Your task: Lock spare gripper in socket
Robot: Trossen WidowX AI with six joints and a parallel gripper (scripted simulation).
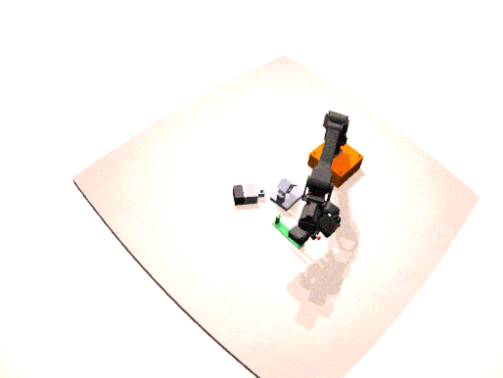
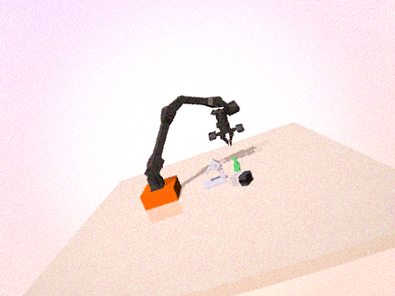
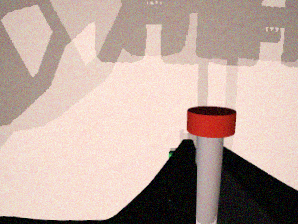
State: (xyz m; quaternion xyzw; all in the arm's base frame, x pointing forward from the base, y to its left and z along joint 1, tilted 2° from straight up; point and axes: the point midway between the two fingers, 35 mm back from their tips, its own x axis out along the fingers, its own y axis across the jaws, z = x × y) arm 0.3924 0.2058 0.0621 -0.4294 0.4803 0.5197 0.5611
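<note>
The green cradle lies 10 mm behind my gripper tip, 100 mm to the right of it and 70 mm below it. Round my gripper tip: pale grey mount: 110 mm behind, 210 mm to the right, 40 mm below; spare gripper: 20 mm behind, 310 mm to the right, 70 mm below.
</note>
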